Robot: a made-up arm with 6 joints. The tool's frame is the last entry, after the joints.
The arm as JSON. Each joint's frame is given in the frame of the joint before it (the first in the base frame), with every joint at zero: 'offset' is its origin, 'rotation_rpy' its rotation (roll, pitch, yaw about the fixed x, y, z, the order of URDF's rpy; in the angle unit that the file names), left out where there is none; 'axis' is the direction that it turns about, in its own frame. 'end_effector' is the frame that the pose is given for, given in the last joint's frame.
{
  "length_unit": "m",
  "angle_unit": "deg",
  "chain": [
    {
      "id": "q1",
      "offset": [
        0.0,
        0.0,
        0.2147
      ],
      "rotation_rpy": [
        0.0,
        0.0,
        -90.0
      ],
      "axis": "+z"
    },
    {
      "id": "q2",
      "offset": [
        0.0,
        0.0,
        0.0
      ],
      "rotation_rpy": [
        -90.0,
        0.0,
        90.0
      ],
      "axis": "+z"
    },
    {
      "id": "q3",
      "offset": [
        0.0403,
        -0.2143,
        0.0
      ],
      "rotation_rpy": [
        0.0,
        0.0,
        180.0
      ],
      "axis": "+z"
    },
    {
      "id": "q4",
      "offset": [
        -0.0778,
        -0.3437,
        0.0
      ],
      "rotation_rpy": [
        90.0,
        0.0,
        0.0
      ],
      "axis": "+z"
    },
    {
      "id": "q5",
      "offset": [
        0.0,
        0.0,
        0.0
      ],
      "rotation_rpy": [
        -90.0,
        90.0,
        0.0
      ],
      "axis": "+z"
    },
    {
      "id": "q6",
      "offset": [
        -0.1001,
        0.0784,
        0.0
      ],
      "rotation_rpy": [
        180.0,
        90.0,
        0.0
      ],
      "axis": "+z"
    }
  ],
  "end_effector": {
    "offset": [
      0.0,
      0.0,
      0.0
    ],
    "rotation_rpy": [
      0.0,
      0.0,
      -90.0
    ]
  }
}
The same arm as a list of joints. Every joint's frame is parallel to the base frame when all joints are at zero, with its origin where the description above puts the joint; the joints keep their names.
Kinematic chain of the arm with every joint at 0, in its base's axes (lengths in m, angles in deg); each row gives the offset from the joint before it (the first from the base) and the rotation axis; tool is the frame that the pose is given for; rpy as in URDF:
q1: xyz 0 0 0.2147 axis +z
q2: xyz 0 0 0 axis +y
q3: xyz 0.0403 0 0.2143 axis +y
q4: xyz 0.0778 0 -0.3437 axis -z
q5: xyz 0 0 0 axis +y
q6: xyz 0.0784 0 -0.1001 axis -z
tool: xyz 0 0 0 rpy 180 0 0

